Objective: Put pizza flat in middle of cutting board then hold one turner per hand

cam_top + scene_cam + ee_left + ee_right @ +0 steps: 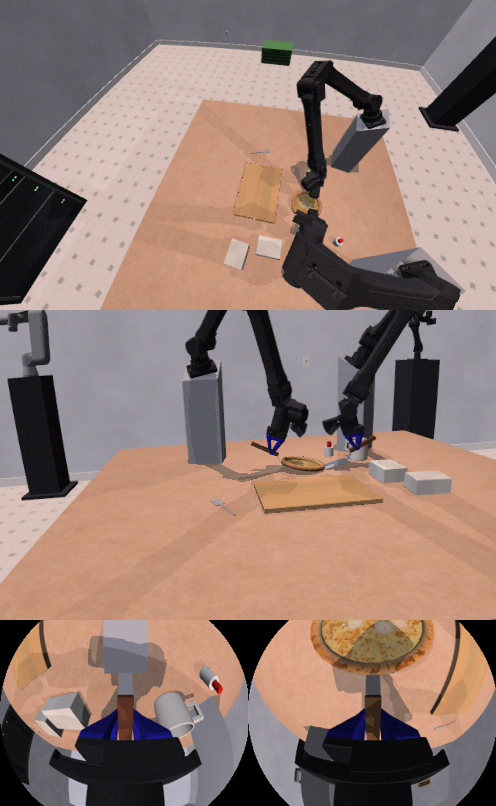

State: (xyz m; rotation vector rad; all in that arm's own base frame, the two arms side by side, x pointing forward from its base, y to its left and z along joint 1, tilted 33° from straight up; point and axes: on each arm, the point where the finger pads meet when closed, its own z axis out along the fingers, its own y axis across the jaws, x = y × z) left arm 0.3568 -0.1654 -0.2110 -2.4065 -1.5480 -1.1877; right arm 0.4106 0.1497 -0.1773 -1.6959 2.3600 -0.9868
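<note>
My left hand is 30 mm to the left of the turner and 20 mm above it. Round my left hand: wooden cutting board 270 mm to the right, 260 mm ahead, 70 mm below; pizza 220 mm to the right, 60 mm below, 30 mm behind; red-capped bottle 190 mm behind, 40 mm to the right, 40 mm below.
</note>
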